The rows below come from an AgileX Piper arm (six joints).
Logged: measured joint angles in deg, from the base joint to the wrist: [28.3 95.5 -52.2 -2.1 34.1 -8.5]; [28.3 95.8 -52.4 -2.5 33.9 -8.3]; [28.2 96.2 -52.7 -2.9 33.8 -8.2]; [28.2 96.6 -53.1 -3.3 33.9 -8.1]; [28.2 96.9 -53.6 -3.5 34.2 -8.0]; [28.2 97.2 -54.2 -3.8 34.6 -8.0]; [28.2 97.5 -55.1 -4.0 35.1 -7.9]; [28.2 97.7 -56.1 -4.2 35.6 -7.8]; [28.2 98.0 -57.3 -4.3 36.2 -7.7]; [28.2 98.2 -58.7 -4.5 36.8 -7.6]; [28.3 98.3 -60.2 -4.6 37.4 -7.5]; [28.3 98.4 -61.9 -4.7 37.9 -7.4]
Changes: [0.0 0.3 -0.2 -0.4 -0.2 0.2]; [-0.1 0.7 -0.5 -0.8 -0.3 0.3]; [-0.1 1.1 -0.9 -1.2 -0.2 0.4]; [-0.1 1.4 -1.4 -1.4 0.1 0.5]; [-0.1 1.7 -2.0 -1.7 0.5 0.5]; [-0.1 2.0 -2.9 -1.9 1.0 0.6]; [-0.1 2.2 -3.9 -2.1 1.5 0.7]; [-0.1 2.5 -5.1 -2.2 2.1 0.8]; [-0.1 2.7 -6.5 -2.4 2.7 0.9]; [0.0 2.8 -8.0 -2.5 3.3 1.0]; [0.0 2.9 -9.7 -2.6 3.8 1.1]
